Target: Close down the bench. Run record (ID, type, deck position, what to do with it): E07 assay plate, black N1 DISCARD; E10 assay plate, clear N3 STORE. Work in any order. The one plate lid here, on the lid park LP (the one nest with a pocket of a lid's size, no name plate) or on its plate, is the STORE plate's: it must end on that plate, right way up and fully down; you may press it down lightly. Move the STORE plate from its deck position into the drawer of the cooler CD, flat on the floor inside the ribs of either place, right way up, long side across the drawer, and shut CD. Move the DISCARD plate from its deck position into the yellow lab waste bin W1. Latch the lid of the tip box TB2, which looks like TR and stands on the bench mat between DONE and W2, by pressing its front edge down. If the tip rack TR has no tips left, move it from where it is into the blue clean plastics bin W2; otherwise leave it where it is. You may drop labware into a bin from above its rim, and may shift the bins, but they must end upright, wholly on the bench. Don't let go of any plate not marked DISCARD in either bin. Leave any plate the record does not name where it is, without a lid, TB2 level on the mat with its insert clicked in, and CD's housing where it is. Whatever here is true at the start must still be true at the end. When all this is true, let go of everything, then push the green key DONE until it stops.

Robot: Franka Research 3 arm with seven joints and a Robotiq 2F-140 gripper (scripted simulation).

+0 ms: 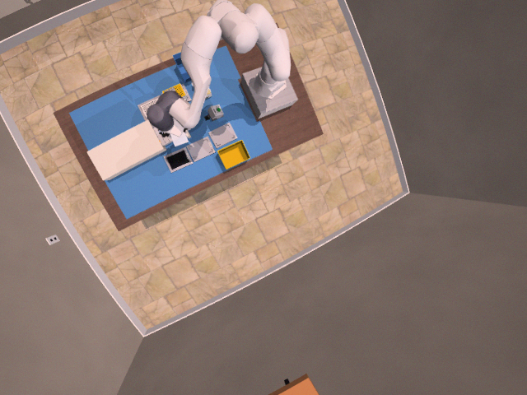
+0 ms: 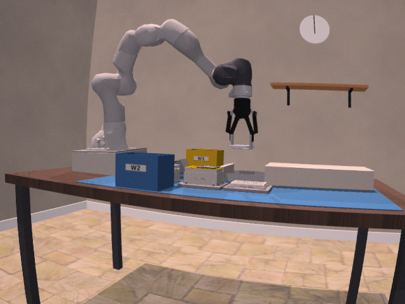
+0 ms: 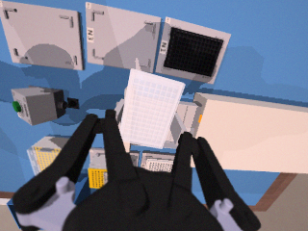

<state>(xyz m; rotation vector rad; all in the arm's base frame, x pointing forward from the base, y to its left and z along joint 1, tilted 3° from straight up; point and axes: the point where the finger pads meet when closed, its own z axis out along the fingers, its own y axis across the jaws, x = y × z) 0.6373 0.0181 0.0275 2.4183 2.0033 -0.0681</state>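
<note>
My gripper is now 14 cm above the drawer, 8 cm to the left of it and 8 cm short of it. The rest, counted from my hand: grey nest N3: 16 cm below, 12 cm to the left, 7 cm behind; white plate lid: 1 cm below; black plate: 15 cm below, 11 cm to the left, 10 cm ahead.
</note>
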